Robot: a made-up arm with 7 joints.
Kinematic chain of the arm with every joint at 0, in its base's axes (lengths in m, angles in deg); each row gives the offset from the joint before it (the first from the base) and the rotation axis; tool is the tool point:
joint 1: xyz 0 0 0.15 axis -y
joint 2: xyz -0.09 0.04 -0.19 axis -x
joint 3: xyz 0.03 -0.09 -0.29 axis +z
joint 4: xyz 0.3 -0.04 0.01 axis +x
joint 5: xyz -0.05 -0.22 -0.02 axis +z
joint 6: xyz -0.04 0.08 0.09 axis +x
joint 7: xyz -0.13 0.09 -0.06 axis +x
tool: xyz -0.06 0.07 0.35
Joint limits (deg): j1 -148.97..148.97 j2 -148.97..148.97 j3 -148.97..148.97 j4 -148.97..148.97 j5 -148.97..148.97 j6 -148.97..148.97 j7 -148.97..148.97
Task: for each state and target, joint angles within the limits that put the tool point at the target. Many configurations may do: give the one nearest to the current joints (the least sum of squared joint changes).
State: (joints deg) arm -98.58 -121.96 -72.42 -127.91 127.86 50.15 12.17
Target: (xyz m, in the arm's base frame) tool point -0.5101 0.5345 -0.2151
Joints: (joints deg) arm -98.01 -122.43 -79.44 -134.88 131.71 52.79 12.21
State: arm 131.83 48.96 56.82 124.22 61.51 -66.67 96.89
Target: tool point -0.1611 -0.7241 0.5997
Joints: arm 148.97 72.09 38.99 92.28 76.55 -70.70 110.43
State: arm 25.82 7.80 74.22 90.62 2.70 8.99 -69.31
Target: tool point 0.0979 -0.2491 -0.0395
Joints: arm 21.89 12.35 67.30 89.64 19.60 7.11 -71.86
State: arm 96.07 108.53 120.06 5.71 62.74 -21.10 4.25
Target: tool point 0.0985 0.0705 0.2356
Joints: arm 81.78 103.61 129.21 -0.83 32.52 -25.30 5.83
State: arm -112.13 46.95 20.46 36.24 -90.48 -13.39 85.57
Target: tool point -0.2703 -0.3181 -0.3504
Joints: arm -101.05 40.27 17.85 59.01 -122.66 -41.45 43.41
